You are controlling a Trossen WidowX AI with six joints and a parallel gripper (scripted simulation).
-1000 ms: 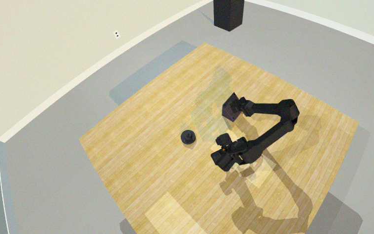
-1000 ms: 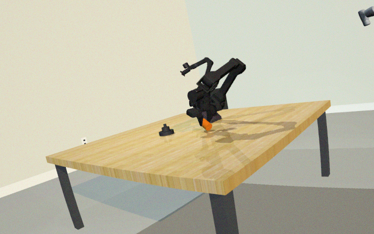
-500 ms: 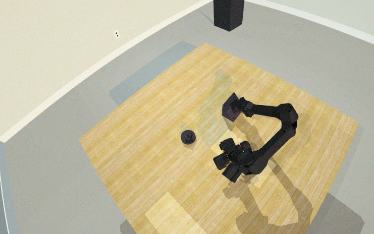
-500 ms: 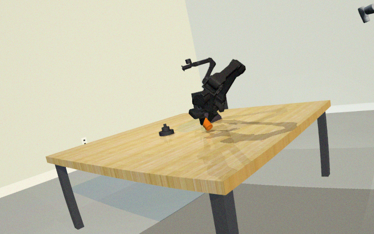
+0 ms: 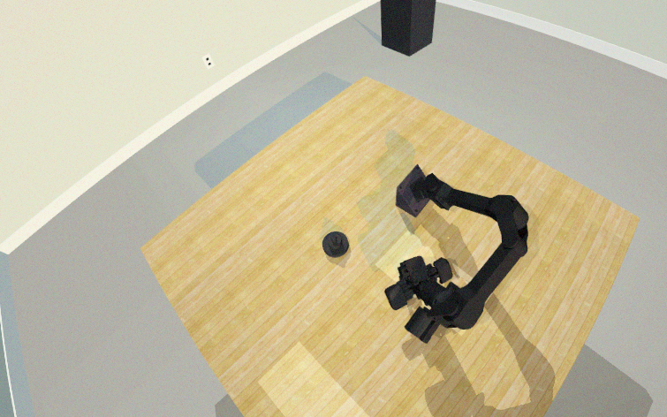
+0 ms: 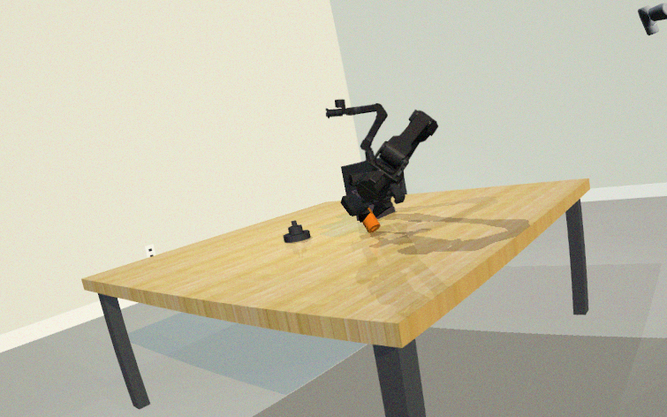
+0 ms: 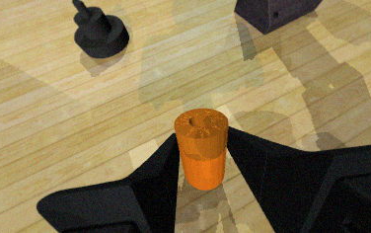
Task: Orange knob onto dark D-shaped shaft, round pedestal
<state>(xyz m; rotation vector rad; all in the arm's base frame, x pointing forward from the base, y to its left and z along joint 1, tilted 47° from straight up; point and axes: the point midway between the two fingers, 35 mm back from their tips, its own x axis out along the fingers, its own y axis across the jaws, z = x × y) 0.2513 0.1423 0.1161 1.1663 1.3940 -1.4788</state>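
Now: the dark round pedestal 230 mm to the right of my gripper tip, 80 mm ahead of it and 10 mm below it. The rest, counted from my gripper tip: orange knob 10 mm to the left.
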